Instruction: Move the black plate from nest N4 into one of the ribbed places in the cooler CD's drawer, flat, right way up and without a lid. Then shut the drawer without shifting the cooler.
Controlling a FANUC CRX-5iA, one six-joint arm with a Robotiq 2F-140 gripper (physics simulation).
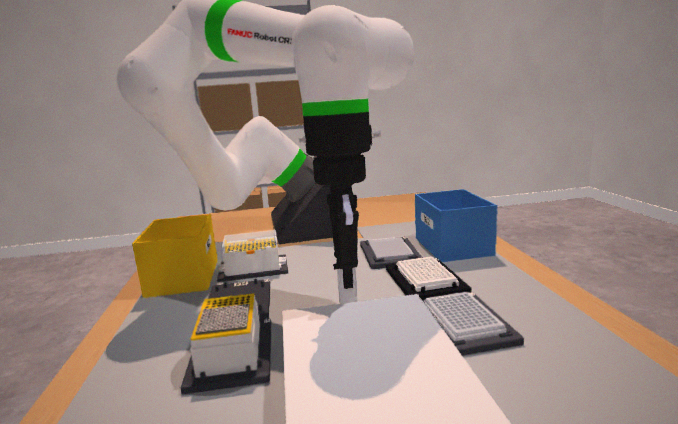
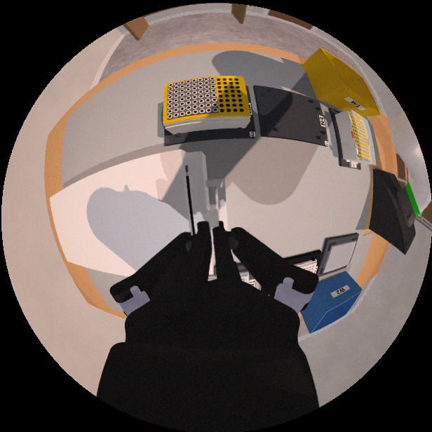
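Cooler CD is the large white box at the front. Its drawer stands slightly out, with a narrow dark gap between its front and the cooler; the ribbed places are hidden. A black strip shows in the gap, but I cannot tell whether it is the black plate. Nest N4 is a bare dark base, with no plate on it. My gripper is shut and empty, pointing down at the drawer's front side by the pale handle. Contact is unclear.
A yellow-topped tube rack stands beside N4. A yellow bin and a white tip box stand beyond. Opposite are a blue bin, a white plate and a grey plate.
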